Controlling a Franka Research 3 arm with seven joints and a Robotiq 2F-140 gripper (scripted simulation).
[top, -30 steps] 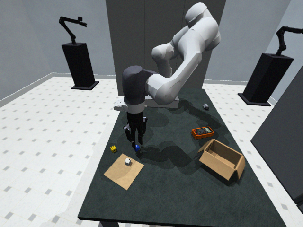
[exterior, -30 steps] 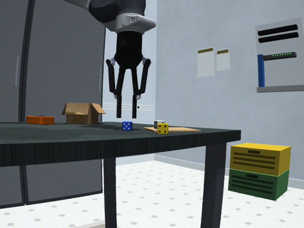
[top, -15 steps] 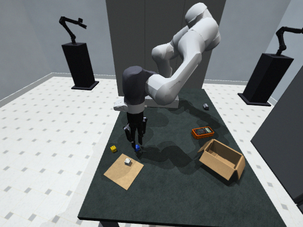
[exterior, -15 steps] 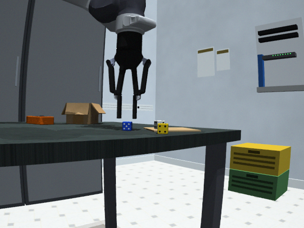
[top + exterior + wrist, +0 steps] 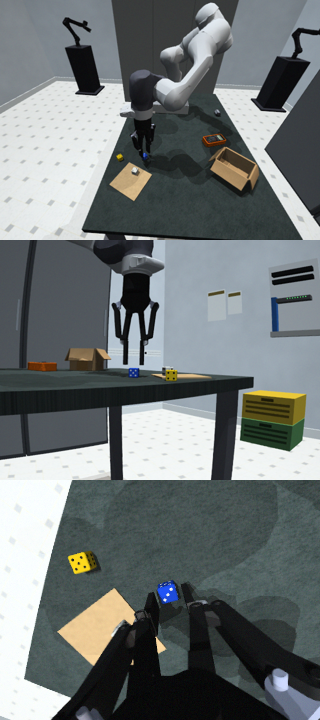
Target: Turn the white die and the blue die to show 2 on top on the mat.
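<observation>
Right now the blue die is 5 cm below my hand. Also, from my hand: tan mat (13 cm ahead, 6 cm below, 4 cm to the right); then yellow die (13 cm to the right, 5 cm below, 2 cm ahead); then white die (10 cm ahead, 5 cm below, 3 cm to the right).
</observation>
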